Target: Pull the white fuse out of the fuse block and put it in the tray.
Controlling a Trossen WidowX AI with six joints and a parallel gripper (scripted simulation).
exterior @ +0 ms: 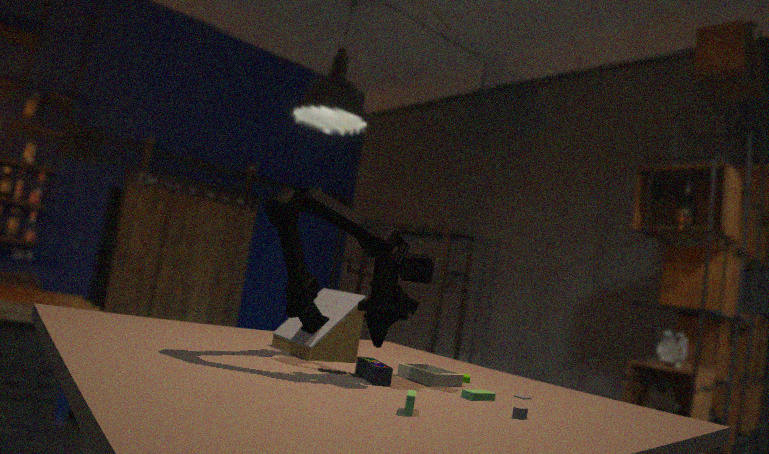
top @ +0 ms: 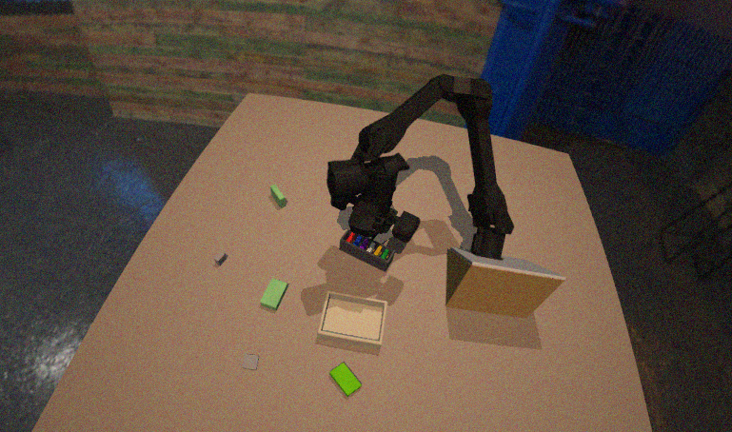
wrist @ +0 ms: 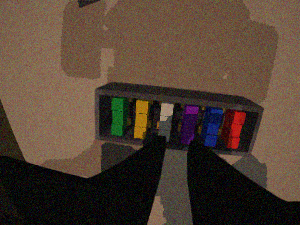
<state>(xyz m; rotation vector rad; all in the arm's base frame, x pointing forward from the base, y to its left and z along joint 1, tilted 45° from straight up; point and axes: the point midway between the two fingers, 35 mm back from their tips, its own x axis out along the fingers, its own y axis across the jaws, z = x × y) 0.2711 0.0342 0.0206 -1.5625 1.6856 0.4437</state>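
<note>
Now: the white fuse 5 cm below my gripper tip and 1 cm behind it. The rest, counted from my gripper tip: shallow tray (18 cm to the left, 7 cm below, 1 cm behind).
</note>
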